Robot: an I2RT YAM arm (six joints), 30 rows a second.
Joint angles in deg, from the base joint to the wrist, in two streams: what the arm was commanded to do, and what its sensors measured. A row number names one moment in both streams.
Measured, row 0: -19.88, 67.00, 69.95, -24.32, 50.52, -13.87
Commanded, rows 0 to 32: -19.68, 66.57, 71.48, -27.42, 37.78, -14.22; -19.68, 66.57, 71.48, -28.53, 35.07, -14.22; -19.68, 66.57, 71.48, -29.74, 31.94, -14.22; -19.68, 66.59, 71.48, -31.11, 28.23, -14.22; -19.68, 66.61, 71.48, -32.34, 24.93, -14.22; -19.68, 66.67, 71.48, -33.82, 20.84, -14.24; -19.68, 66.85, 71.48, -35.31, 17.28, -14.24; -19.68, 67.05, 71.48, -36.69, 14.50, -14.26; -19.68, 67.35, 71.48, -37.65, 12.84, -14.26; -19.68, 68.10, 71.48, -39.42, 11.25, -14.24; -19.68, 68.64, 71.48, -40.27, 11.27, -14.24; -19.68, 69.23, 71.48, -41.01, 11.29, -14.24; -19.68, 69.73, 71.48, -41.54, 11.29, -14.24; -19.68, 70.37, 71.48, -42.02, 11.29, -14.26; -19.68, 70.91, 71.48, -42.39, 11.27, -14.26; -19.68, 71.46, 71.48, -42.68, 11.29, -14.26; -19.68, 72.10, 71.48, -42.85, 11.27, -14.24; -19.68, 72.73, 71.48, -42.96, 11.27, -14.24; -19.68, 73.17, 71.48, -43.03, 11.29, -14.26; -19.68, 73.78, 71.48, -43.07, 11.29, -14.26; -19.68, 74.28, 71.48, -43.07, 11.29, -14.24; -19.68, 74.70, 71.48, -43.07, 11.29, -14.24; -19.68, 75.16, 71.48, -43.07, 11.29, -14.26; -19.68, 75.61, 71.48, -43.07, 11.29, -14.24; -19.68, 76.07, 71.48, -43.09, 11.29, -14.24; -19.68, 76.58, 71.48, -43.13, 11.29, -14.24; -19.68, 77.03, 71.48, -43.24, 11.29, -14.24; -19.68, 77.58, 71.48, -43.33, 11.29, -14.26; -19.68, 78.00, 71.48, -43.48, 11.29, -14.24; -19.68, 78.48, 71.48, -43.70, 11.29, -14.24; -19.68, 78.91, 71.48, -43.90, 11.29, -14.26; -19.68, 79.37, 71.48, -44.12, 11.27, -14.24; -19.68, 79.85, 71.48, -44.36, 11.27, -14.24
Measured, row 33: -19.88, 78.41, 70.15, -43.70, 11.84, -13.93
